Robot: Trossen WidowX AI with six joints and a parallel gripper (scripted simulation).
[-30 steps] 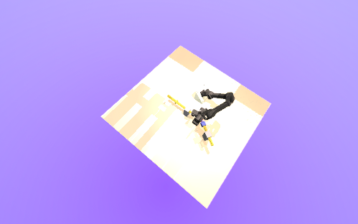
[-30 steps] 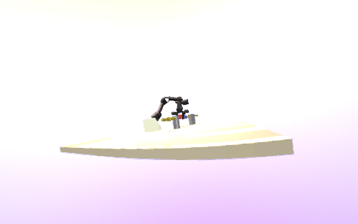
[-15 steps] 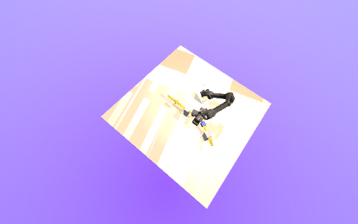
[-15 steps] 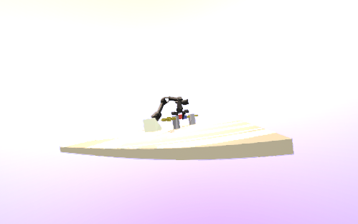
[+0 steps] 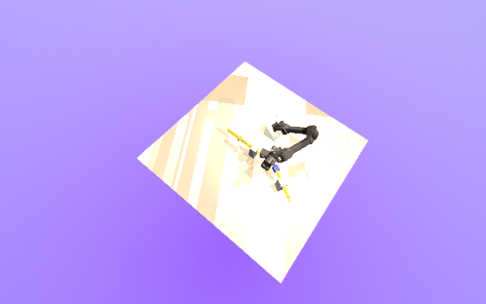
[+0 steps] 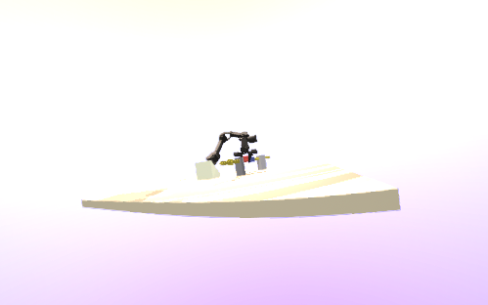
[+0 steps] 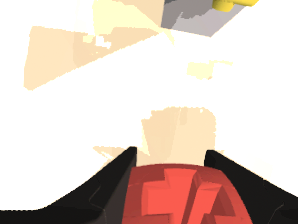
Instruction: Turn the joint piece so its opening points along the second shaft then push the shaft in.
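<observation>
Now: gripper tip 10 mm past the red joint piece, 20 mm to the right of it and 30 mm below it.
</observation>
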